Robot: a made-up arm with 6 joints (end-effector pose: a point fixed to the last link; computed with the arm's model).
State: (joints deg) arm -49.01 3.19 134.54 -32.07 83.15 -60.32
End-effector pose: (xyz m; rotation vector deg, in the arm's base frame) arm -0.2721 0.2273 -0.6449 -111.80 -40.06 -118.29
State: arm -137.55 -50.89 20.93 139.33 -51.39 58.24
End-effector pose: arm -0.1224 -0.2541 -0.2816 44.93 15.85 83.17
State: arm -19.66 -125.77 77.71 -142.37 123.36 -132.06
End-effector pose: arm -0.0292 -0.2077 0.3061 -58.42 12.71 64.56
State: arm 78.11 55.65 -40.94 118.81 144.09 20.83
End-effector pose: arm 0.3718 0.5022 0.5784 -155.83 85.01 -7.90
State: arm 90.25 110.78 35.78 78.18 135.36 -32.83
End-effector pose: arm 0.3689 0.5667 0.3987 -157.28 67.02 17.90
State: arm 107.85 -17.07 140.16 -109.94 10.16 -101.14
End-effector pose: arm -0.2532 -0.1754 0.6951 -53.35 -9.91 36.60
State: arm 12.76 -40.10 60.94 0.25 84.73 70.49
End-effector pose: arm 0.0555 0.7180 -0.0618 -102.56 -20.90 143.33
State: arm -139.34 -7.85 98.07 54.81 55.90 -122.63
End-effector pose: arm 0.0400 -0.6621 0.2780 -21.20 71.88 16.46
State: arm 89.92 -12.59 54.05 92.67 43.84 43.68
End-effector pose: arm 0.2318 0.2184 0.2259 -25.88 35.47 136.41
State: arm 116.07 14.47 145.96 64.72 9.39 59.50
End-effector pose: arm 0.3363 -0.0558 0.5280 -40.83 -24.58 69.41
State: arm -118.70 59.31 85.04 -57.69 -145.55 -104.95
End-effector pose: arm 0.3771 -0.6629 -0.1738 59.83 151.05 18.33
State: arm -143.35 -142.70 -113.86 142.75 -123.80 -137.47
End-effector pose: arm 0.0349 -0.0861 -0.0027 63.69 -99.25 -50.88
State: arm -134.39 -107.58 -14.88 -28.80 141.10 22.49
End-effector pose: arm -0.2255 -0.5944 -0.1226 -36.49 -93.38 -87.75
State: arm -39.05 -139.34 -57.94 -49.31 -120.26 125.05
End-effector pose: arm -0.3109 -0.1267 -0.1627 45.42 116.44 -7.77
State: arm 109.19 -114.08 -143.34 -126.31 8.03 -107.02
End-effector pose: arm 0.0513 0.0560 -0.1476 83.13 112.61 104.19
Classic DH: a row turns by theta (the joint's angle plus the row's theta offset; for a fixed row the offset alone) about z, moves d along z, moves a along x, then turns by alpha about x. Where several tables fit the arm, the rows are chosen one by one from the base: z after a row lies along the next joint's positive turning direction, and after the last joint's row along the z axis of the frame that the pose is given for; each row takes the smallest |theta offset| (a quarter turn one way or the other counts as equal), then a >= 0, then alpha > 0; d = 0 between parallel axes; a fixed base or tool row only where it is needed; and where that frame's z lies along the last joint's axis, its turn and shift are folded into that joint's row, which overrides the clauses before.
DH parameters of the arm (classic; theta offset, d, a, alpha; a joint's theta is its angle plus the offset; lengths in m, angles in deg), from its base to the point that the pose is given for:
base (fixed): 90 0.1308 0 90
joint 1: 0 0.0775 0.1156 90
joint 2: -9.42 0 0.2016 180
joint 3: 80.58 -0.1985 -0.116 90
joint 4: 0 0.0567 -0.0439 -90
joint 5: 0 -0.2001 0.1072 90
joint 6: 0 -0.2426 0.0956 -90
tool (fixed): 180 -0.1103 0 0

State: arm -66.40 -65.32 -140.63 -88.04 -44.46 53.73
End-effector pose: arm 0.0160 -0.5084 0.0179 -32.69 -95.27 -39.58
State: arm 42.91 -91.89 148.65 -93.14 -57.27 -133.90
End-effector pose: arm -0.3686 0.1155 -0.2084 146.06 42.52 3.90
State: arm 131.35 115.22 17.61 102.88 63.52 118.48
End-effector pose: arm 0.0782 0.2283 0.4313 -58.03 40.30 -109.16
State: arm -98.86 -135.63 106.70 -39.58 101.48 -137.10
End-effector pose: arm -0.1186 -0.0855 0.6598 -83.46 -58.70 132.97
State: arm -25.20 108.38 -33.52 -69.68 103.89 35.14
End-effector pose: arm -0.1591 -0.0712 0.2061 -69.01 58.37 -68.62
